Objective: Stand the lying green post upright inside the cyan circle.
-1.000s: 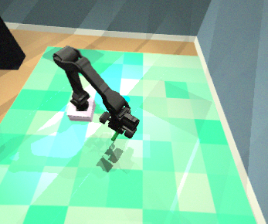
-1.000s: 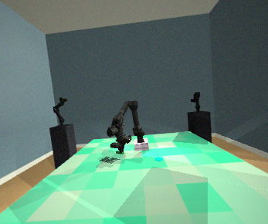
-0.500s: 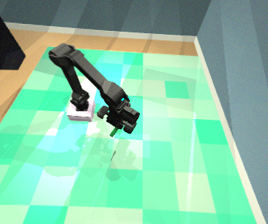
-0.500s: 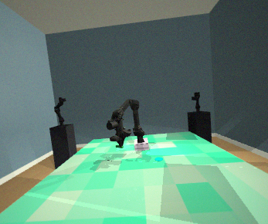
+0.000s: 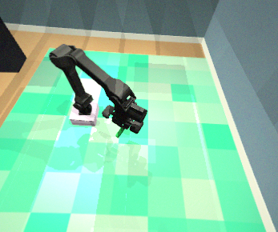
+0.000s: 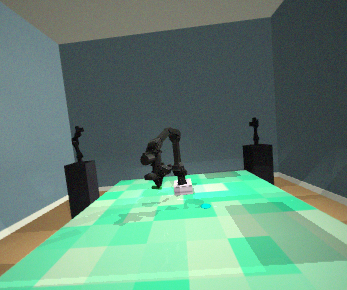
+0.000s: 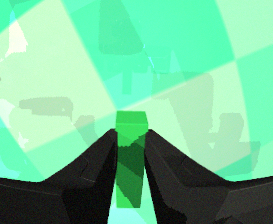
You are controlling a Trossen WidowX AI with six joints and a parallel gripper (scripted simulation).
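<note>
The cyan circle lies 40 mm ahead of my gripper tip, 260 mm to the left of it and 120 mm below it. Also, from my gripper tip: green post 10 mm behind, 20 mm to the right.
</note>
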